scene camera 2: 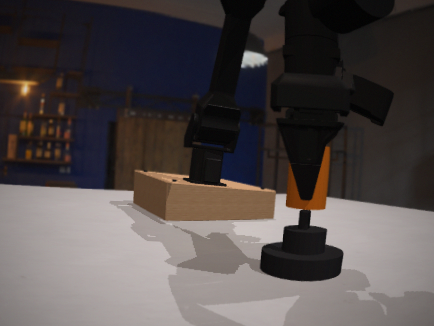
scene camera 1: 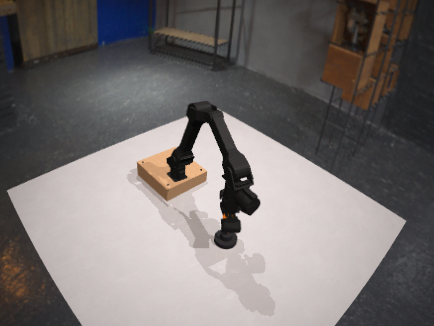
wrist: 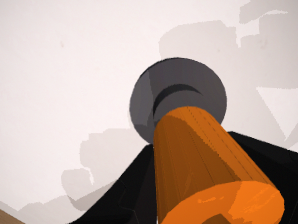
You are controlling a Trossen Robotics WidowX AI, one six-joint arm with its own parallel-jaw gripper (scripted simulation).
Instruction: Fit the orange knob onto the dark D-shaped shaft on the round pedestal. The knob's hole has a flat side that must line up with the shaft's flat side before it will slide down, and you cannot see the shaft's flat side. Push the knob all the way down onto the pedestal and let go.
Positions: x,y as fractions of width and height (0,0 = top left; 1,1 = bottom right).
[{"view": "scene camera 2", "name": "gripper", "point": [0.71,0.61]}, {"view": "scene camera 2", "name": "knob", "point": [0.73,0.62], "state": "held by the gripper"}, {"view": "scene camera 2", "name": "pedestal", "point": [0.70,0.78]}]
